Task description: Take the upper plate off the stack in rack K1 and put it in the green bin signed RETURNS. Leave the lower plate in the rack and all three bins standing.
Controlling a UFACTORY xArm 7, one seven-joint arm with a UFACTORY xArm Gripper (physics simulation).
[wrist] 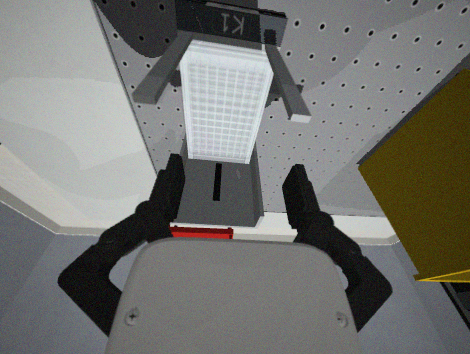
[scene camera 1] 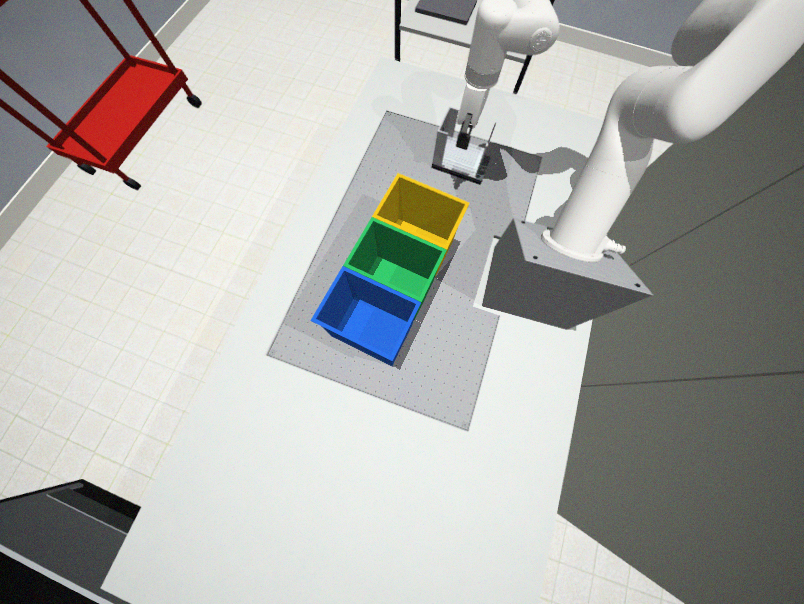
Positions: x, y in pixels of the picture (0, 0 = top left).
Labels:
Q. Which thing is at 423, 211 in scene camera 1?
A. A yellow bin.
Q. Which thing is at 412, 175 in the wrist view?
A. A yellow bin.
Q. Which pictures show the blue bin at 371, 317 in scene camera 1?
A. Scene camera 1 only.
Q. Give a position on a green bin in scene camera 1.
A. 390, 256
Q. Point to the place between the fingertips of my gripper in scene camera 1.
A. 466, 135

